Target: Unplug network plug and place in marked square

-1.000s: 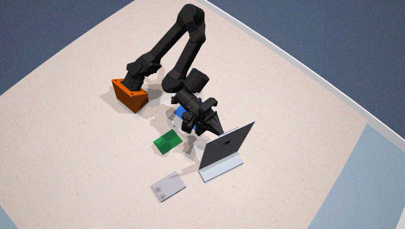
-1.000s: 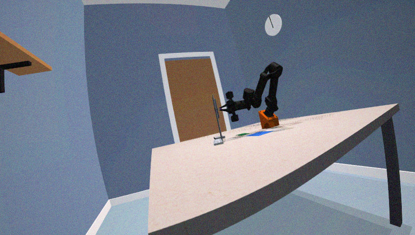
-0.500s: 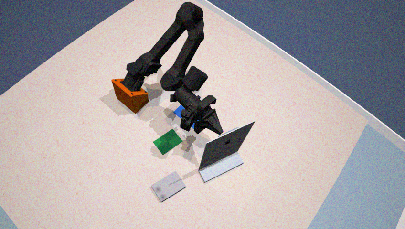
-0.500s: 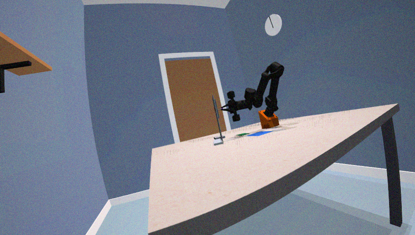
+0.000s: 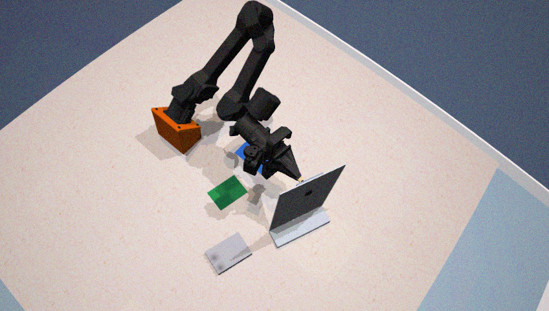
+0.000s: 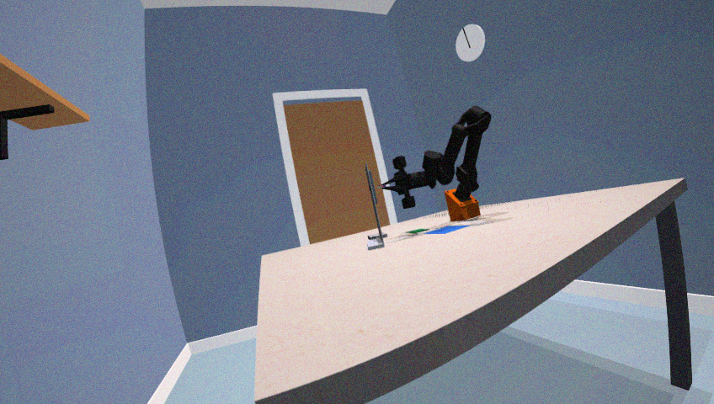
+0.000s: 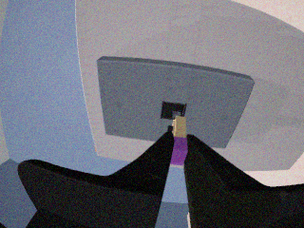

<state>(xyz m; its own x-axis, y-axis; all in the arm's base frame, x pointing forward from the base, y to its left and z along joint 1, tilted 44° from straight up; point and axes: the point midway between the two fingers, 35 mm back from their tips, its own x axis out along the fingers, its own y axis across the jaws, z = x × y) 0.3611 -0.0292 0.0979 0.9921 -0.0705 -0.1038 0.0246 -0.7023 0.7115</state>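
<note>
Right now the blue marked square is 20 cm below my gripper tip, 17 cm behind it and 8 cm to the left of it. Round my gripper tip: purple network plug: right at my gripper tip; green square: 20 cm below, 16 cm behind, 8 cm to the right; upright grey panel: 7 cm below, 4 cm ahead, 2 cm to the right.
</note>
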